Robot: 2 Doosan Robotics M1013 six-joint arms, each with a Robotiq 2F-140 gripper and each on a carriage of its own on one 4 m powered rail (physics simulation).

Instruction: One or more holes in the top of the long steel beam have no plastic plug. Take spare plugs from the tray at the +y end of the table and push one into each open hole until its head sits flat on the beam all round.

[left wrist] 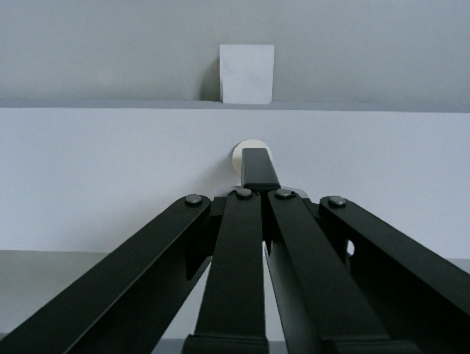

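The long steel beam (100, 155) runs from side to side across the left wrist view, its pale top facing up. The round off-white head of a plug (237, 159) shows on the beam top near the middle. My left gripper (253, 167) is shut with nothing between its fingers. Its closed fingertips are over the plug head and hide its middle and right part. Whether the tips touch the head, and whether the head sits flat all round, I cannot tell. The tray and any open hole do not show. My right gripper is not in view.
A pale square block (247, 74) stands against the far edge of the beam, straight beyond the plug. The grey table top (110, 45) shows beyond the beam, and a grey surface shows on its near side.
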